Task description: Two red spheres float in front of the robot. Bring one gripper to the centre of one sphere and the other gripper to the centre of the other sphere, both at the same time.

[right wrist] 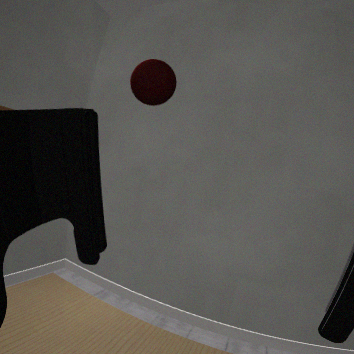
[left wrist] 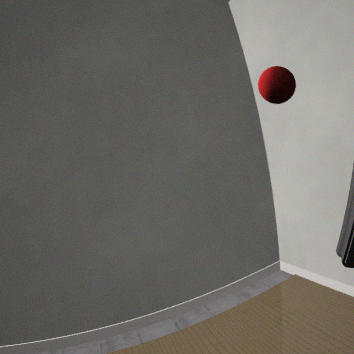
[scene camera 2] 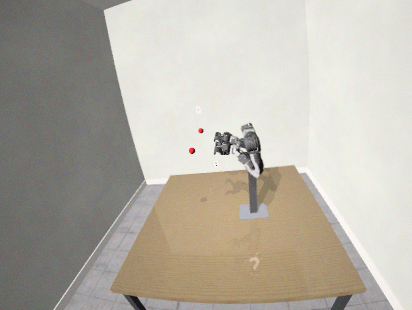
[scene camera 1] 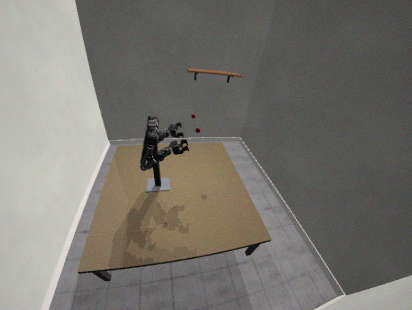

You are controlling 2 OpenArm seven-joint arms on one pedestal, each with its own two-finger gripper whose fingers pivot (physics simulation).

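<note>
Two small red spheres float in front of the robot. One sphere (scene camera 1: 193,116) (scene camera 2: 192,150) is upper in scene camera 1 and lower in scene camera 2. The other sphere (scene camera 1: 198,130) (scene camera 2: 200,130) is lower in scene camera 1. A red sphere (left wrist: 277,85) shows at the upper right of the left wrist view. A red sphere (right wrist: 153,82) shows at upper middle of the right wrist view. My left gripper (scene camera 1: 181,129) is open and empty, apart from both spheres. My right gripper (scene camera 1: 187,145) (right wrist: 212,295) is partly open and empty, also apart from them.
The two grippers are close together and overlap in scene camera 2. A broad dark shape fills the left of the right wrist view. The pedestal (scene camera 1: 157,172) (scene camera 2: 253,195) stands on the wooden table (scene camera 1: 225,220) (scene camera 2: 165,255). An orange shelf (scene camera 1: 215,72) hangs on the grey wall.
</note>
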